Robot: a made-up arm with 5 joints.
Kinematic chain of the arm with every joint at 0, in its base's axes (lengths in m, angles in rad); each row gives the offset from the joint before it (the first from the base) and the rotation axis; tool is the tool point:
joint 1: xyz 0 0 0.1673 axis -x
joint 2: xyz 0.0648 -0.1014 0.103 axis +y
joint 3: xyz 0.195 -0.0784 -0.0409 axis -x
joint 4: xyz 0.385 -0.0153 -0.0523 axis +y
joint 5: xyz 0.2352 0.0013 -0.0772 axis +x
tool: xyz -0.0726 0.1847 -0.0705
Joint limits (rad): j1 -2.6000..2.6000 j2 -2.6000..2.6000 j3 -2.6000..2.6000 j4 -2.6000..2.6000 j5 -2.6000..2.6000
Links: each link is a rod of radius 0.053 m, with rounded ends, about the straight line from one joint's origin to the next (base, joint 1, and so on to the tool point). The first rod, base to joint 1, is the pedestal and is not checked.
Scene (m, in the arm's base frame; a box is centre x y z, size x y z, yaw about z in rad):
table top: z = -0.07
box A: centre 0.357 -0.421 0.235 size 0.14 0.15 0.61 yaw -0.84
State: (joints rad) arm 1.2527 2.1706 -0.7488 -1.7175 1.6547
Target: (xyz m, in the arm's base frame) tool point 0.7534 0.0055 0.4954
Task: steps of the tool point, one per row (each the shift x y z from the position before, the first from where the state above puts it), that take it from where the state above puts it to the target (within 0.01 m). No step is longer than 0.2 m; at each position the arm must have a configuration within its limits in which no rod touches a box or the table.
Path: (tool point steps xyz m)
1: 0.1116 -0.0233 0.0669
2: 0.1244 0.0190 0.0787
3: 0.1297 0.0624 0.0655
4: 0.1277 0.0934 0.0304
5: 0.0815 0.0010 -0.0330
6: 0.0865 0.0202 -0.0230
7: 0.0841 0.0443 -0.0133
8: 0.0496 0.0432 0.0094
9: 0.0395 0.0375 0.0129
10: 0.0323 0.0303 0.0132
11: 0.0279 0.0239 0.0106

